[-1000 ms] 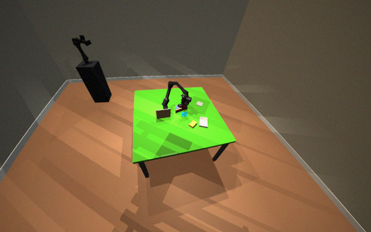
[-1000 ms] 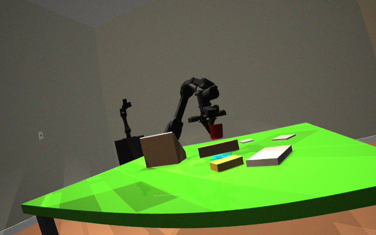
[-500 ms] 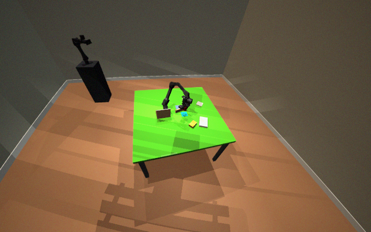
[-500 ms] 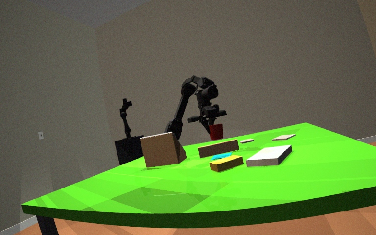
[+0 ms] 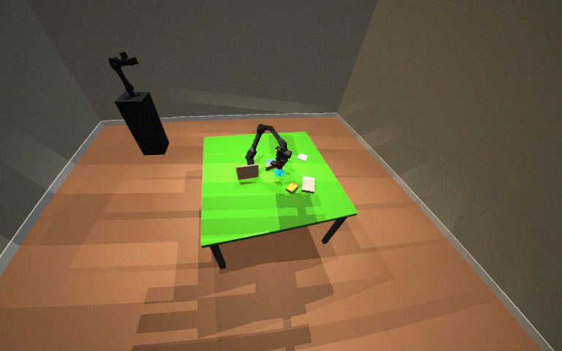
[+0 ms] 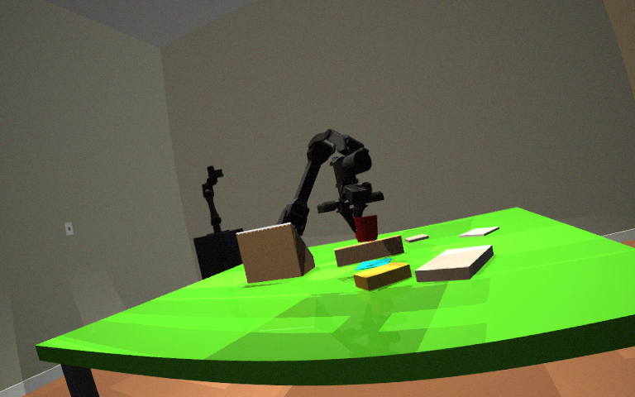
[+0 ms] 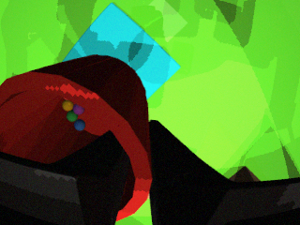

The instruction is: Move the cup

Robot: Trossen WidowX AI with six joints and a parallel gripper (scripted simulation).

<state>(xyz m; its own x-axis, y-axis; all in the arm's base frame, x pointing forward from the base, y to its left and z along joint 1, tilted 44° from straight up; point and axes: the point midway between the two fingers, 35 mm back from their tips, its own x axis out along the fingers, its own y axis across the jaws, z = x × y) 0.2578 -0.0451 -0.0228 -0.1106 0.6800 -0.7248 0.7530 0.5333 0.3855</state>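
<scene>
My gripper tip is now 3 cm short of the cyan pad, 2 cm to the right of it and 11 cm above it. Round my gripper tip: low wooden bar (10 cm to the left, 9 cm below); then yellow block (11 cm ahead, 20 cm to the right, 9 cm below); then pale blue-grey pad (4 cm behind, 18 cm to the left, 11 cm below).
</scene>
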